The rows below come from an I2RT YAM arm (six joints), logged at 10 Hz.
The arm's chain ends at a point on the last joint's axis. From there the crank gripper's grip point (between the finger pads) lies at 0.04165 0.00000 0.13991 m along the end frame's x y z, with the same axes.
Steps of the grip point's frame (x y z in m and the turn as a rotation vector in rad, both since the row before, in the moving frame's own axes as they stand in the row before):
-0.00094, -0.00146, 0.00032, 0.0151, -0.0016, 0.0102
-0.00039, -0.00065, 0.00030, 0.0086, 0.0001, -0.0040
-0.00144, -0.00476, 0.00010, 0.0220, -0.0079, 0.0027
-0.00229, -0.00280, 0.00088, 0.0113, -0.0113, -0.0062
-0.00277, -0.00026, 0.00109, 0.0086, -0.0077, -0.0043
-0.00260, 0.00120, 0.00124, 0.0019, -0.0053, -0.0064
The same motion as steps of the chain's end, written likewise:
-0.00072, 0.00023, 0.00027, 0.0151, -0.0016, 0.0102
-0.00040, 0.00072, 0.00031, 0.0086, 0.0001, -0.0040
-0.00034, -0.00179, -0.00019, 0.0220, -0.0079, 0.0027
-0.00070, -0.00096, 0.00043, 0.0113, -0.0113, -0.0062
-0.00169, 0.00112, 0.00078, 0.0086, -0.0077, -0.0043
-0.00186, 0.00173, 0.00102, 0.0019, -0.0053, -0.0064

